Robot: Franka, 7 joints.
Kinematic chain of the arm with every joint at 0, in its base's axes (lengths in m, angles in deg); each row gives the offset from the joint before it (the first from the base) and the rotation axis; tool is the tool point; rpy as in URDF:
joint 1: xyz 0 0 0.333 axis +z
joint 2: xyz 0 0 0 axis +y
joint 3: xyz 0 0 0.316 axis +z
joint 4: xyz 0.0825 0 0 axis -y
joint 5: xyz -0.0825 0 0.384 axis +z
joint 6: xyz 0 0 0 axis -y
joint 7: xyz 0.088 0 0 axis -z
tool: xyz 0 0 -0.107 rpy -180 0 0
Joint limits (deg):
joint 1: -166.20..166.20
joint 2: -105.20..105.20
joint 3: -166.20..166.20
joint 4: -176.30..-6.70
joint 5: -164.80..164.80
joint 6: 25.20..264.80
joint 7: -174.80..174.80
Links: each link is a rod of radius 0.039 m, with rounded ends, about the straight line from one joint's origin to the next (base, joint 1, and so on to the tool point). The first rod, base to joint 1, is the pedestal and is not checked.
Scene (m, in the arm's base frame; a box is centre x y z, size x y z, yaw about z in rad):
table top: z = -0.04
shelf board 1: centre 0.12 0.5 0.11 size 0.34 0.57 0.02 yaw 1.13
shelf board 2: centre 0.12 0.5 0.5 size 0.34 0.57 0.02 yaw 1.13
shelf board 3: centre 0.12 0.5 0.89 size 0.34 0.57 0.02 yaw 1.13
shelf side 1: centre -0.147 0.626 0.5 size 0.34 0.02 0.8 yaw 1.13
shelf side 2: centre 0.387 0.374 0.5 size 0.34 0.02 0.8 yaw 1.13
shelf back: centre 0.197 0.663 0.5 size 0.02 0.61 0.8 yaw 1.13
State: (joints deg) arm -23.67 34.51 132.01 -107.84 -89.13 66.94 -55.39
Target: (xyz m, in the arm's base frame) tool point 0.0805 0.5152 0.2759
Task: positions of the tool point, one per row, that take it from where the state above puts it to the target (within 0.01 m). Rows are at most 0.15 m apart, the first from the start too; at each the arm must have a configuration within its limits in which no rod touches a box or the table.
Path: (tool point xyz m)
1: 0.0927 0.3900 0.6875
2: 0.0569 0.3132 0.6908
3: 0.0360 0.2257 0.6871
4: -0.0469 0.2757 0.5975
5: -0.0868 0.2997 0.4836
6: -0.0823 0.2933 0.3690
7: -0.0410 0.2576 0.2759
8: -0.0252 0.3474 0.2662
9: 0.0178 0.4363 0.2656
10: 0.0805 0.5152 0.2759

